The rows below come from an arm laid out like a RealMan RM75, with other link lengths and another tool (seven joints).
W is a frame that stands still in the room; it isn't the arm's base.
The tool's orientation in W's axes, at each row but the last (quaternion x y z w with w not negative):
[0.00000, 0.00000, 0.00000, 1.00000]
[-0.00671, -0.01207, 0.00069, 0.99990]
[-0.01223, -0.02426, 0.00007, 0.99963]
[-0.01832, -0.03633, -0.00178, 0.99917]
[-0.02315, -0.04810, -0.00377, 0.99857]
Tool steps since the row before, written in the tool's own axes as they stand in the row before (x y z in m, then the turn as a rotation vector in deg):
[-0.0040, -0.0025, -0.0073, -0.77, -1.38, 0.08]
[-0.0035, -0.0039, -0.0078, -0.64, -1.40, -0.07]
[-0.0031, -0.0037, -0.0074, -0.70, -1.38, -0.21]
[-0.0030, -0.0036, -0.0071, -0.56, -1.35, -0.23]
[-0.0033, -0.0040, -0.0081, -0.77, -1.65, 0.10]
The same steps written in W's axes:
[-0.0040, -0.0025, -0.0073, -0.77, -1.38, 0.08]
[-0.0033, -0.0040, -0.0078, -0.64, -1.40, -0.07]
[-0.0027, -0.0039, -0.0074, -0.69, -1.39, -0.21]
[-0.0025, -0.0039, -0.0072, -0.55, -1.36, -0.22]
[-0.0025, -0.0044, -0.0082, -0.79, -1.64, 0.10]

